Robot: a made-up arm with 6 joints.
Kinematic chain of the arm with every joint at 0, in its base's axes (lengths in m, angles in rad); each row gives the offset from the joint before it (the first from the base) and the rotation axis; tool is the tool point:
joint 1: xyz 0 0 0.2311 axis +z
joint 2: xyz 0 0 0 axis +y
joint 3: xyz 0 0 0.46 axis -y
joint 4: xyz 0 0 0 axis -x
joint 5: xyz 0.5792 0 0 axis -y
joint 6: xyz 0 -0.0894 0 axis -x
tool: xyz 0 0 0
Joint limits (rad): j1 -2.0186..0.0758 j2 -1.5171..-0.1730 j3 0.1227..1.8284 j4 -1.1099..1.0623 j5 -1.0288..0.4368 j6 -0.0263..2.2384
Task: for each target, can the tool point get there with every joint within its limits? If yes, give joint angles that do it. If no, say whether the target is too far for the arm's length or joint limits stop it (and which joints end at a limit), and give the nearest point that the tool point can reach.
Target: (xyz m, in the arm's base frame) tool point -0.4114 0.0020 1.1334
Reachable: yes | joints -0.1570 -0.7852 1.0359 -0.7987 0.0557 0.3476
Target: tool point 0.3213 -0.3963 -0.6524
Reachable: no: joint limits stop it (at a limit: joint 2, joint 3, joint 4) | nearest point 0.3148 -0.3882 0.7764 | short by 1.429 m
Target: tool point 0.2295 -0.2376 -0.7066
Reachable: no: joint limits stop it (at a limit: joint 1, joint 2, joint 3, joint 4) | nearest point 0.3984 0.9299 0.0620 | short by 1.408 m
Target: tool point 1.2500 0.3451 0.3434
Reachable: no: too far | nearest point 0.4998 -0.0019 0.7764 | short by 0.933 m
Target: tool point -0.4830 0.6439 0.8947
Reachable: yes | joints -1.0339 -0.8953 1.4969 0.2882 0.0208 1.3513
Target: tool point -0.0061 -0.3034 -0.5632
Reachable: no: joint limits stop it (at a limit: joint 1, joint 2, joint 3, joint 4) | nearest point -1.0045 -0.1199 0.0620 | short by 1.192 m
